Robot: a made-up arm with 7 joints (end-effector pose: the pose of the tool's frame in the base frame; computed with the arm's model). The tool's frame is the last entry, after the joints.
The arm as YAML. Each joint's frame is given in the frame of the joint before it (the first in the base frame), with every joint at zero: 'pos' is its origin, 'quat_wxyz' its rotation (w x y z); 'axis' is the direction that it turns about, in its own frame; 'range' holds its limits. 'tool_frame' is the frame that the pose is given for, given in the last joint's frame.
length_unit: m
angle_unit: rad
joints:
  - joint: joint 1
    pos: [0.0, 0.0, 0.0]
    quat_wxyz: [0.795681, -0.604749, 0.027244, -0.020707]
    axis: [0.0, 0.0, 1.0]
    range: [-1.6, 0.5]
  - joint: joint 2
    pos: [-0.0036, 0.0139, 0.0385]
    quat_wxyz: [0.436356, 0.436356, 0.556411, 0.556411]
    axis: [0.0, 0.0, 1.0]
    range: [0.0, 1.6]
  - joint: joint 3
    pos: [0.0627, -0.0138, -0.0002]
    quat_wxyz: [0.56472, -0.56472, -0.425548, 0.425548]
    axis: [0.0, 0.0, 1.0]
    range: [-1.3, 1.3]
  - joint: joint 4
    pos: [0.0, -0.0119, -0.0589]
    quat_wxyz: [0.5, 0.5, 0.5, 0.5]
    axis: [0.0, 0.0, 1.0]
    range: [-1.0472, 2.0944]
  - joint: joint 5
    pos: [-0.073, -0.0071, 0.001]
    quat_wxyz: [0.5, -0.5, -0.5, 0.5]
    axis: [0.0, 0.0, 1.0]
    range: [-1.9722, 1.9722]
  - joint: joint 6
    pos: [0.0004, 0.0, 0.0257]
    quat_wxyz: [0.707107, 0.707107, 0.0, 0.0]
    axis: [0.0, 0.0, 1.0]
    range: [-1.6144, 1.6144]
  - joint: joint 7
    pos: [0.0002, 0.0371, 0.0]
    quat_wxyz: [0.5, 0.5, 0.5, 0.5]
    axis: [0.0, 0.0, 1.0]
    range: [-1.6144, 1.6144]
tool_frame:
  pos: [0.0, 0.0, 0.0]
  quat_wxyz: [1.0, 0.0, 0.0, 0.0]
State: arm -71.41 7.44 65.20 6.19 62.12 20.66 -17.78
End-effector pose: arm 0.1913 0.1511 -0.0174 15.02 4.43 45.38
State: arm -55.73 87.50 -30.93 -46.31 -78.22 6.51 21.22
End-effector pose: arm 0.1239 0.0383 0.0166 15.23 -11.25 -39.33
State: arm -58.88 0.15 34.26 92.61 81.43 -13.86 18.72
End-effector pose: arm 0.1852 0.0029 -0.1872 51.63 20.29 -22.11
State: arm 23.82 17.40 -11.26 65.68 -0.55 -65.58 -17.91
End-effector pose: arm -0.0732 0.0987 -0.2136 7.50 41.58 -26.41
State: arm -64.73 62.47 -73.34 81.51 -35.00 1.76 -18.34
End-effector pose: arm 0.1789 0.2268 -0.0660 56.93 53.66 12.27
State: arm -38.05 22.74 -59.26 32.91 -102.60 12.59 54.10
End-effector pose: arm 0.1414 -0.0004 -0.1899 -11.23 76.46 21.61
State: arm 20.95 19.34 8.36 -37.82 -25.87 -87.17 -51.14
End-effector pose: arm 0.0333 0.0906 -0.0620 37.73 -85.12 -37.95
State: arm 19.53 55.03 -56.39 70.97 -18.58 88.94 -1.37
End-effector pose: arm -0.1014 0.2230 -0.1054 -57.90 -130.05 -35.67
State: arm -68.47 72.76 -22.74 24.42 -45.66 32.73 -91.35
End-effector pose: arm 0.2098 0.1548 0.0330 10.85 25.26 -78.18
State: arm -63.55 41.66 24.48 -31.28 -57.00 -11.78 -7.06
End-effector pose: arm 0.1089 0.0922 0.0913 -10.09 -96.65 -32.20
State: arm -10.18 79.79 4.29 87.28 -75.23 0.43 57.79
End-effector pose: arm 0.0217 0.2958 -0.0461 15.04 18.48 140.24
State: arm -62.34 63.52 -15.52 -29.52 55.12 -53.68 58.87
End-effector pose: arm 0.1350 0.0305 0.0269 49.03 -147.08 -26.83
